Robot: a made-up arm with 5 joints.
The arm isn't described. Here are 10 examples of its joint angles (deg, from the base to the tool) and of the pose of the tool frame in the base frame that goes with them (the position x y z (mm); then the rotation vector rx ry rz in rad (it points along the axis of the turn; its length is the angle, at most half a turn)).
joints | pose
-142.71 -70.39 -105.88 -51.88 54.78 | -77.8 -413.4 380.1 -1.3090 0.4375 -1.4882
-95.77 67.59 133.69 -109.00 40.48 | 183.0 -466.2 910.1 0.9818 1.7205 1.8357
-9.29 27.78 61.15 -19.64 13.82 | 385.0 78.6 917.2 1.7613 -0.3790 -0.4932
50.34 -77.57 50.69 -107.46 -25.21 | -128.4 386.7 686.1 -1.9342 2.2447 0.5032
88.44 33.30 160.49 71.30 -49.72 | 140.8 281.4 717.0 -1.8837 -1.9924 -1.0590
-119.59 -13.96 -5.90 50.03 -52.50 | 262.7 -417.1 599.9 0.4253 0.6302 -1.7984
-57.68 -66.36 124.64 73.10 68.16 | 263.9 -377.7 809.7 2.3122 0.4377 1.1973
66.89 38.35 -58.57 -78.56 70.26 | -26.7 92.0 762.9 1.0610 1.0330 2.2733
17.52 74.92 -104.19 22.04 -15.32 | 62.0 108.8 604.5 -1.6427 0.9691 1.1562
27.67 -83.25 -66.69 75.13 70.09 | 247.3 339.9 880.6 1.5758 -0.9090 -0.4357
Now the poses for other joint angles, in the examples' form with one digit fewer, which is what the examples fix.
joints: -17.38 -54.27 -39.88 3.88 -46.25
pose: 557 145 482 -0.951 -0.614 -0.619
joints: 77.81 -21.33 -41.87 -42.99 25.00
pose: -262 217 515 0.839 -0.751 1.994
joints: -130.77 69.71 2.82 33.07 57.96
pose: -110 -604 655 -1.818 0.578 1.859
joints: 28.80 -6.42 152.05 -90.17 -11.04
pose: 234 48 825 2.116 -0.570 -1.665
